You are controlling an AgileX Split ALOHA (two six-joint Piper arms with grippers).
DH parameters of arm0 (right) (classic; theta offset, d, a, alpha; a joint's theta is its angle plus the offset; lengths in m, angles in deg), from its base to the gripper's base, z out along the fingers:
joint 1: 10.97 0.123 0 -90
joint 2: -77.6 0 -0.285 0
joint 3: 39.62 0 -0.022 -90
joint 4: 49.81 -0.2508 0 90
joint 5: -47.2 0 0.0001 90
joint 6: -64.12 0.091 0 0
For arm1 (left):
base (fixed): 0 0 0 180
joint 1: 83.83 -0.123 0 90
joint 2: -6.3 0 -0.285 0
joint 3: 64.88 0 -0.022 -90
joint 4: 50.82 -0.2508 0 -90
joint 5: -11.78 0 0.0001 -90
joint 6: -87.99 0.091 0 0
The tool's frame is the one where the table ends.
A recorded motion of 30 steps. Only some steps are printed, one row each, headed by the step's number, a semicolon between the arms.
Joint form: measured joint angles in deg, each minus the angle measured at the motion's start. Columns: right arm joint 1, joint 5, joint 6, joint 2, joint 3, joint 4; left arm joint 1, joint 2, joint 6, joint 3, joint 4, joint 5.
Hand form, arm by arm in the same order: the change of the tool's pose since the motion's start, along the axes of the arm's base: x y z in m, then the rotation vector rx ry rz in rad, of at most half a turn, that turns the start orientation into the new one. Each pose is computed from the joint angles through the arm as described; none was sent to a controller.
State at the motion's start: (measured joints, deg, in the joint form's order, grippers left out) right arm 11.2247 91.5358 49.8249 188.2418 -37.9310 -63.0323; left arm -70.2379 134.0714 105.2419 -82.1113 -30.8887 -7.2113
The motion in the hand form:
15: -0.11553 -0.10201 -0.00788 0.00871 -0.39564 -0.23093; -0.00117 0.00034 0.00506 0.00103 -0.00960 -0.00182
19: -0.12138 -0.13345 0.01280 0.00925 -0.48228 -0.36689; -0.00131 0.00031 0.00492 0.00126 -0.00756 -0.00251
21: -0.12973 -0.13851 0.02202 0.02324 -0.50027 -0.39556; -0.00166 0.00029 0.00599 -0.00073 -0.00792 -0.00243
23: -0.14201 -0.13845 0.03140 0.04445 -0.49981 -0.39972; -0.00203 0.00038 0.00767 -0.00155 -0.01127 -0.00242
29: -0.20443 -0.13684 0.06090 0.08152 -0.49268 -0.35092; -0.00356 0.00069 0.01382 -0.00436 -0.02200 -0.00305
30: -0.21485 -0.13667 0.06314 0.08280 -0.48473 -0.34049; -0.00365 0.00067 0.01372 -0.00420 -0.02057 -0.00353
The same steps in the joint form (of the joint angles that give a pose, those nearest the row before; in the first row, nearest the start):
15: -9.65 -32.03 -0.11 -31.71 41.42 3.92; 0.00 -0.61 0.00 0.00 -0.21 -0.10
19: -17.23 -31.91 -0.11 -37.08 41.55 3.70; 0.00 -0.61 0.00 0.00 -0.21 -0.22
21: -18.58 -30.15 -0.10 -40.17 41.64 2.89; 0.00 -0.75 0.00 0.00 -0.11 -0.32
23: -18.76 -26.64 -0.11 -43.90 41.64 1.88; 0.00 -0.95 0.00 0.00 -0.11 -0.32
29: -18.76 -9.70 -0.11 -60.57 41.64 1.18; 0.00 -1.69 0.00 0.00 -0.11 -0.43
30: -18.76 -6.73 -0.11 -63.06 41.64 1.17; 0.00 -1.69 0.00 0.00 -0.11 -0.52

